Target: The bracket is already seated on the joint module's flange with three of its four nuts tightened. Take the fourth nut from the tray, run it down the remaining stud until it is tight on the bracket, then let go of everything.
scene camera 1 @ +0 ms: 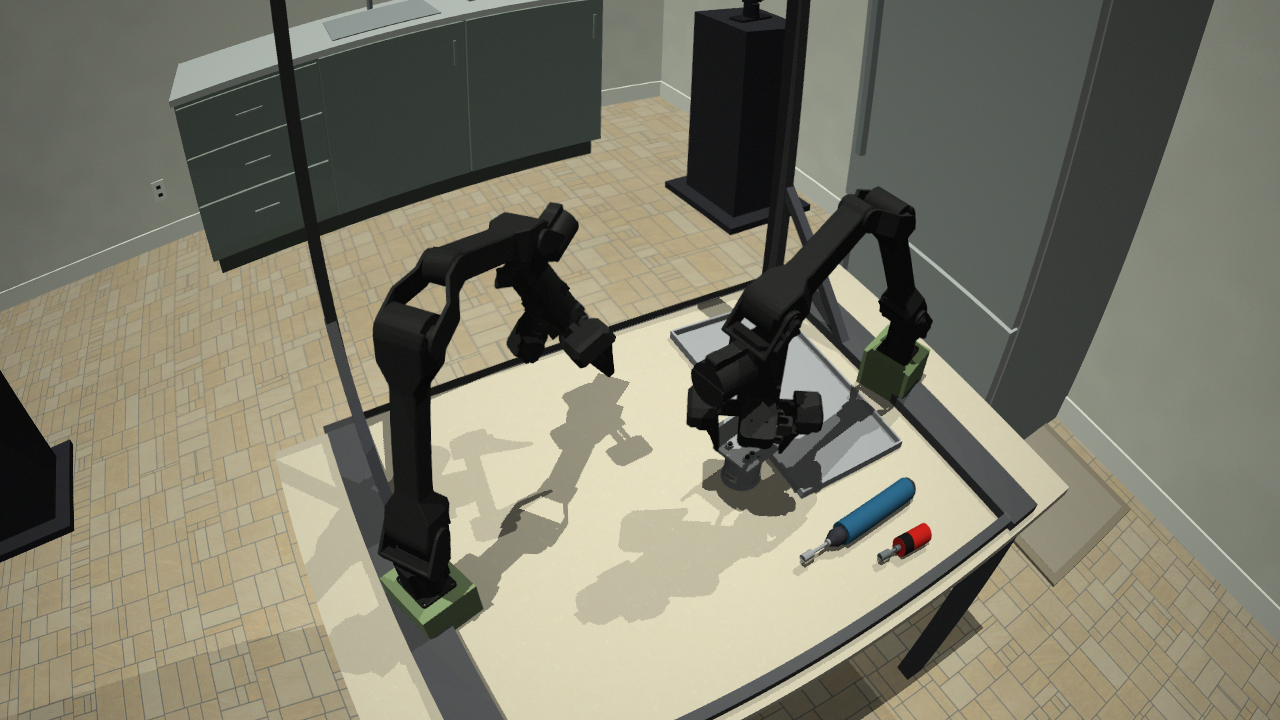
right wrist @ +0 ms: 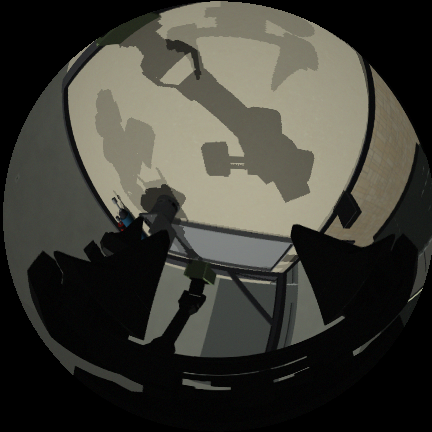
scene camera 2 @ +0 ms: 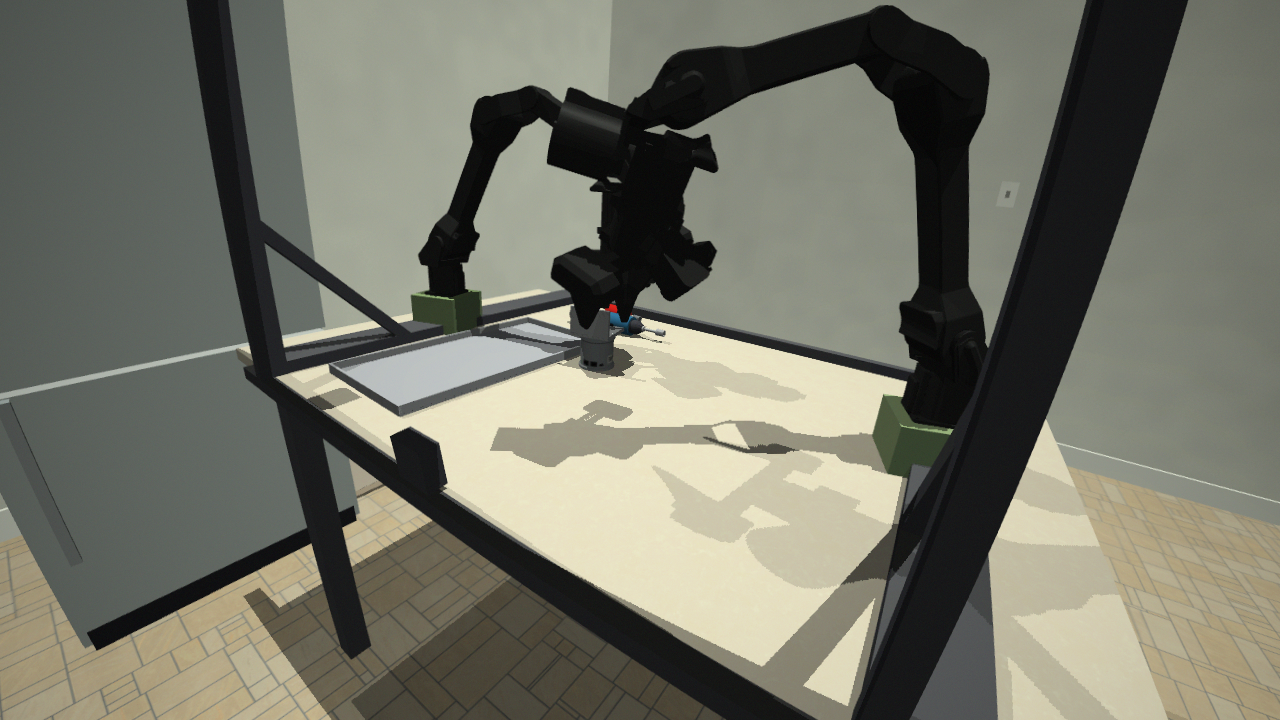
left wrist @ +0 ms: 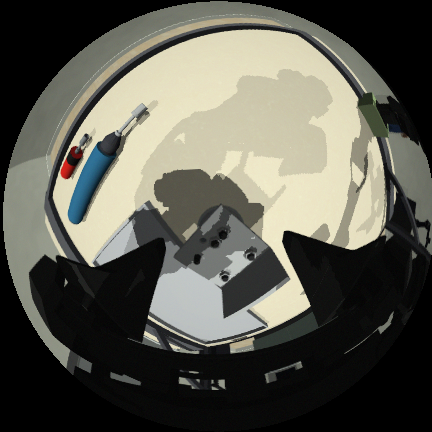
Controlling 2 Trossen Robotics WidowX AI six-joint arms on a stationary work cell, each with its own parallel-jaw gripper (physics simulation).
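Places are measured from the left arm's base along level axes (x back, y down, z right), in metres.
Pixels of known places: left gripper, fingertip midpoint: (scene camera 1: 748, 450) (right wrist: 140, 226) (scene camera 2: 614, 315) (left wrist: 224, 240); right gripper, fingertip midpoint: (scene camera 1: 596, 361) (right wrist: 231, 233) (scene camera 2: 608, 311); left arm's base, origin of the base link: (scene camera 1: 898, 349) (right wrist: 198, 279) (scene camera 2: 446, 292); right arm's base, origin of the base link: (scene camera 1: 426, 582) (scene camera 2: 933, 415).
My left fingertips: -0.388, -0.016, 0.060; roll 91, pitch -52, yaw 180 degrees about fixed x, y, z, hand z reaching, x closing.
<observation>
For each thing: its top centre in the pictures, then the offset to it from my left fingertips, as dx, dy, dz.
- dark grey joint module, middle of its top: (left wrist: 223, 260) (scene camera 1: 747, 443) (scene camera 2: 598, 324) (right wrist: 154, 227) +0.023, +0.016, +0.018
- blue driver, middle of its top: (scene camera 1: 864, 512) (left wrist: 84, 172) (scene camera 2: 616, 313) (right wrist: 127, 227) +0.057, +0.049, -0.192
- shorter red driver, middle of its top: (scene camera 1: 906, 538) (left wrist: 68, 155) (scene camera 2: 624, 308) +0.063, +0.056, -0.276
The dark grey joint module (scene camera 1: 741, 474) (scene camera 2: 597, 358) (left wrist: 205, 216) (right wrist: 166, 206) stands on the table. The angled grey bracket (scene camera 1: 732, 452) (left wrist: 240, 265) is on its top. In the left wrist view, several dark round nuts or stud ends (left wrist: 250, 255) show on the bracket; I cannot tell whether each carries a nut. My left gripper (scene camera 1: 750, 443) (left wrist: 224, 240) is open and empty, its fingers apart on either side of the bracket from above. My right gripper (right wrist: 231, 233) is open and empty, high above the table. The tray (scene camera 1: 850, 468) (scene camera 2: 400, 411) lies beside the module; no loose nut can be made out in it.
A blue driver (scene camera 1: 877, 512) (left wrist: 90, 185) and a shorter red driver (scene camera 1: 920, 537) (left wrist: 70, 165) lie on the table, to the right of the module in scene camera 1. In scene camera 2, the right arm's wrist hides much of the left gripper. Dark frame posts (scene camera 1: 792, 134) (scene camera 2: 1029, 313) rise at the table's sides.
</observation>
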